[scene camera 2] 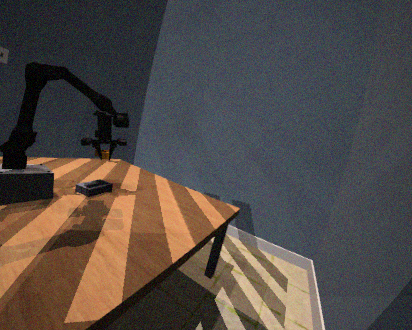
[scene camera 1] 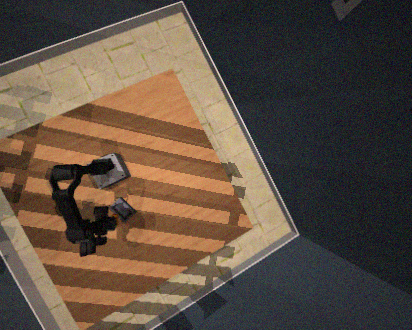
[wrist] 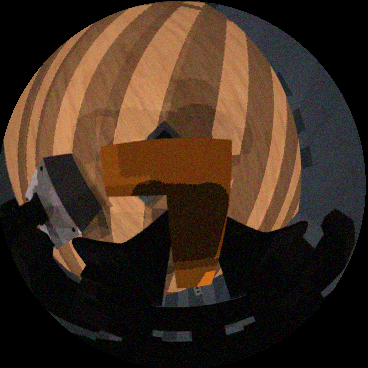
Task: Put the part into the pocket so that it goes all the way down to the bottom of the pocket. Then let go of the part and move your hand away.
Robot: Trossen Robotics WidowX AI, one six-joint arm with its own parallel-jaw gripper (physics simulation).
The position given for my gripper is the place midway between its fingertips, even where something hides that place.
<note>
My gripper (wrist: 188, 212) carries an orange part (wrist: 194, 173); nothing else touches it.
</note>
